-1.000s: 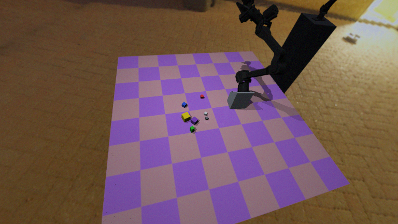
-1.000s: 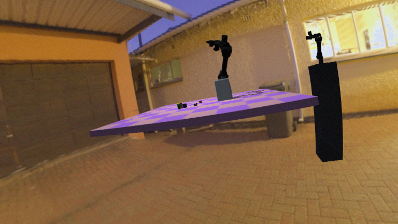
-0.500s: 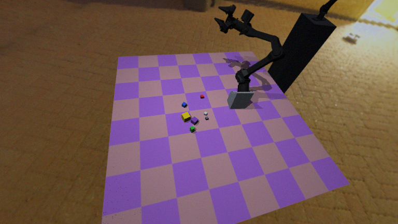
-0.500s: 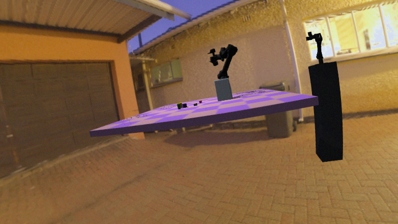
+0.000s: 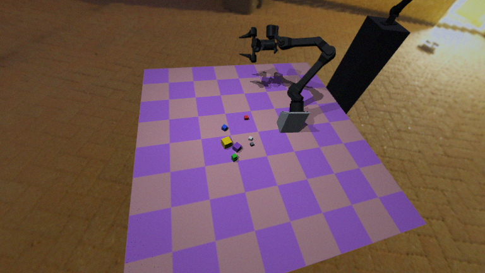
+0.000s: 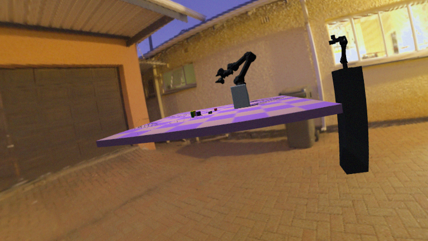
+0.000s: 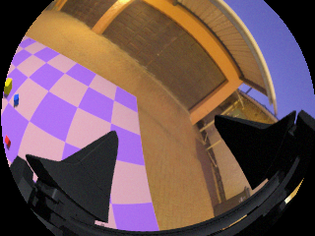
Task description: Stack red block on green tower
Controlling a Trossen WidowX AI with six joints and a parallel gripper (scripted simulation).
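My gripper tip is 300 mm to the right of the red block, 290 mm above it and 50 mm past it. From my gripper tip the other things lie so: dark purple block: 510 mm to the left, 280 mm below, 10 mm ahead; then small blue block: 380 mm to the left, 290 mm below, 80 mm ahead; then yellow block: 490 mm to the left, 280 mm below, 70 mm ahead.
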